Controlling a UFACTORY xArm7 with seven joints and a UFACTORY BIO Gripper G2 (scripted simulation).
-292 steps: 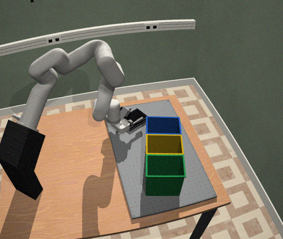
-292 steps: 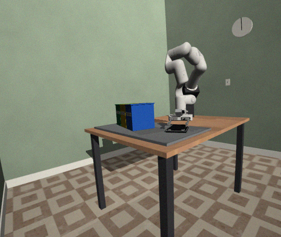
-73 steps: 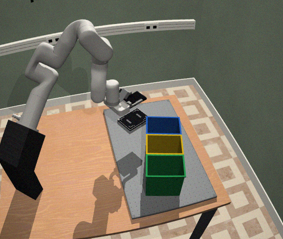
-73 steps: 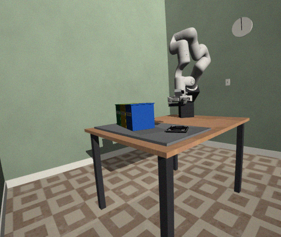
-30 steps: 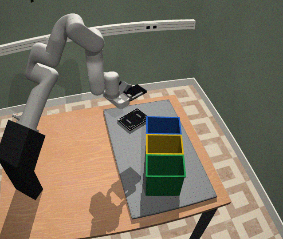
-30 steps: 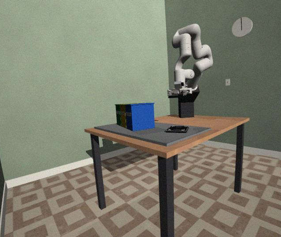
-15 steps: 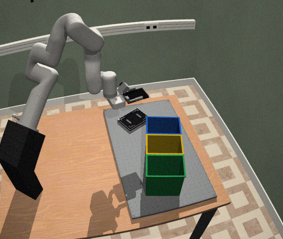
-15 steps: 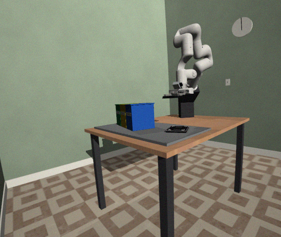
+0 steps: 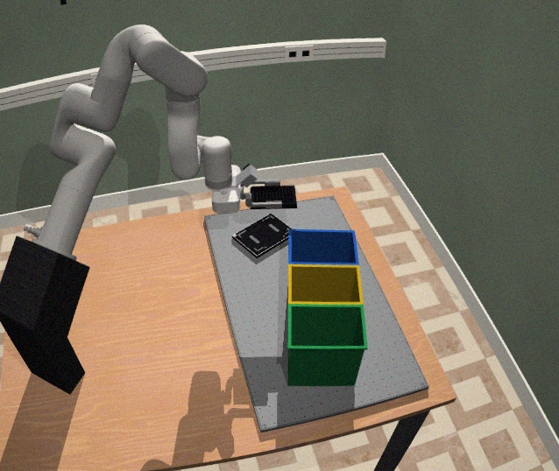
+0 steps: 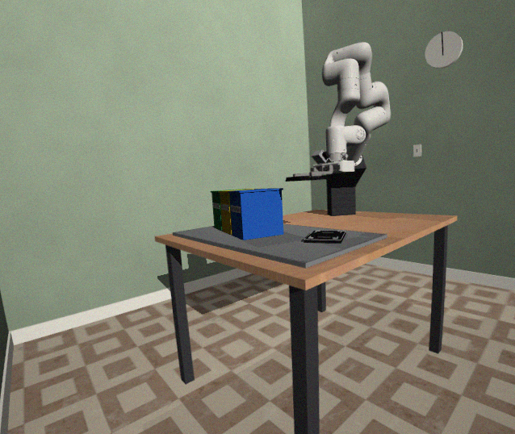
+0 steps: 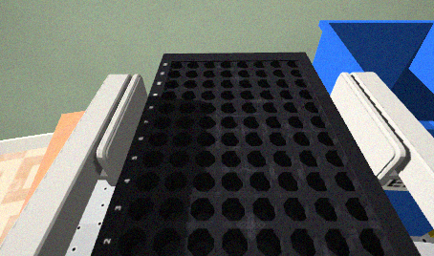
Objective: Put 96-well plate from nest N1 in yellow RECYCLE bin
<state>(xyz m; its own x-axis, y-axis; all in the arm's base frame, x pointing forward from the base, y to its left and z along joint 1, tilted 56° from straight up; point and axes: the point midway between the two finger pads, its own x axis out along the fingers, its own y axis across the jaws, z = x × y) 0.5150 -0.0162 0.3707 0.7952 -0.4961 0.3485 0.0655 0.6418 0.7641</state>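
Now: hand 310 mm to the left of the yellow bin, 130 mm above it and 90 mm short of it. The rest, counted from my hand: black plate nest N1: 220 mm below, 70 mm to the left, 20 mm behind; then blue bin: 180 mm to the right, 130 mm below, 110 mm ahead; then black 96-well plate: 10 mm below.
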